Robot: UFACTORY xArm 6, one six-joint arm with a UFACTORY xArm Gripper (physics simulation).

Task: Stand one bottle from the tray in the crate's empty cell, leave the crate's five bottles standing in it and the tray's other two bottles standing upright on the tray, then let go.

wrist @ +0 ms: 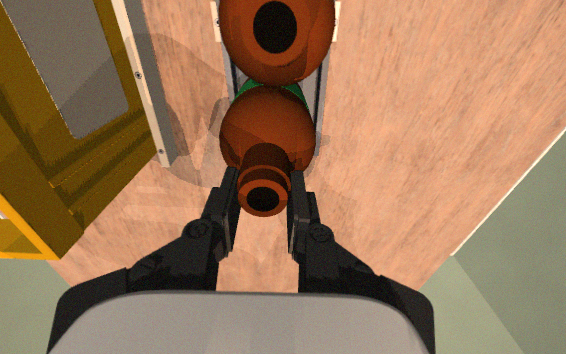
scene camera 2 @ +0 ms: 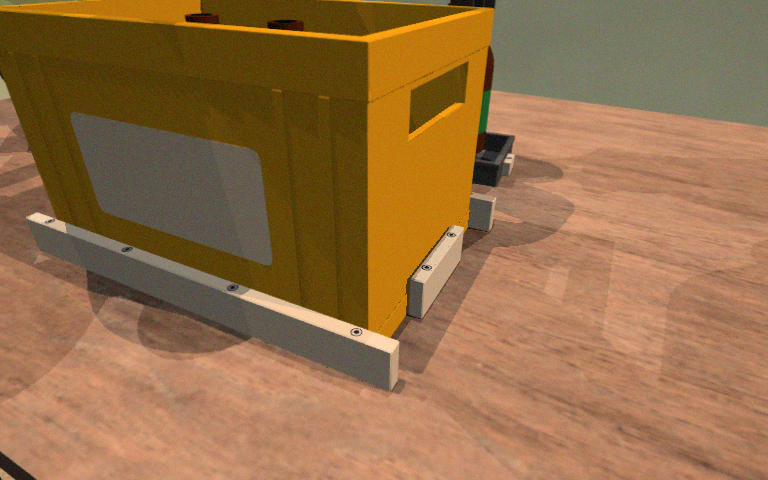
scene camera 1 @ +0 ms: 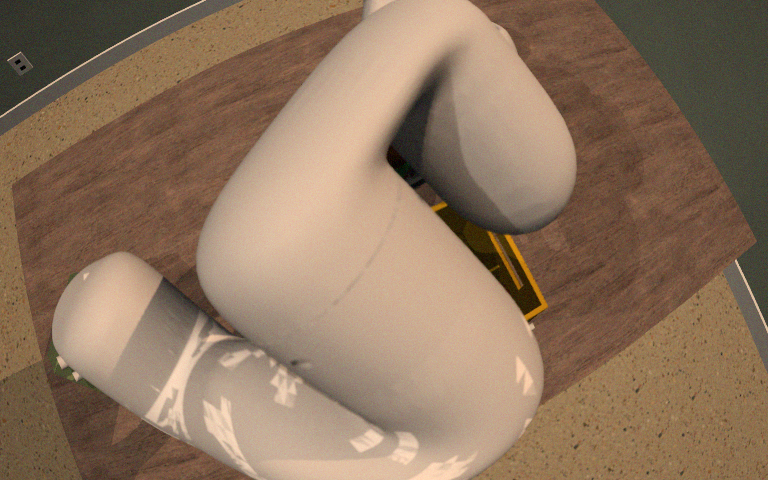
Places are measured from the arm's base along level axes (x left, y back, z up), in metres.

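Pixels of known places: gripper, fingertip midpoint: [wrist: 264,186].
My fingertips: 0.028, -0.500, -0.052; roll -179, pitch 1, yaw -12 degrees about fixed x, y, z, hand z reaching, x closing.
Behind a point stands the place of what it marks, as x, y, z.
My gripper [wrist: 264,186] {0.028, -0.500, -0.052} [scene camera 2: 472,3] {0.028, -0.500, -0.052} is shut on the neck of a brown bottle [wrist: 267,125] {0.034, -0.468, -0.070} [scene camera 2: 489,67] {0.014, -0.524, -0.094} with a green label. The bottle is upright and appears raised slightly above the floor of the dark tray [scene camera 2: 487,167] {-0.023, -0.536, -0.186} [wrist: 324,87] {0.087, -0.479, -0.181}, at the tray's near end in the wrist view. Another bottle [wrist: 276,65] {0.045, -0.432, -0.046} stands right behind it; the third cannot be made out. The yellow crate [scene camera 2: 419,192] {-0.237, -0.504, -0.123} [scene camera 1: 536,309] {-0.293, -0.477, -0.031} [wrist: 35,225] {-0.113, -0.497, -0.034} stands beside the tray. Two bottle mouths [scene camera 2: 202,18] {-0.133, -0.304, -0.045} [scene camera 2: 285,24] {-0.155, -0.387, -0.044} show inside it. Its other bottles and the empty cell are hidden.
Pale strips [scene camera 2: 226,294] {-0.295, -0.401, -0.178} [scene camera 2: 437,274] {-0.228, -0.518, -0.185} [wrist: 137,75] {-0.097, -0.441, -0.176} with screws lie along the crate's base. Small pale blocks [scene camera 2: 509,163] {0.011, -0.558, -0.192} [wrist: 337,22] sit by the tray. The arm [scene camera 1: 362,271] {-0.241, -0.260, 0.479} covers most of the crate and tray in scene camera 1. The crate's high rim stands close by the held bottle.
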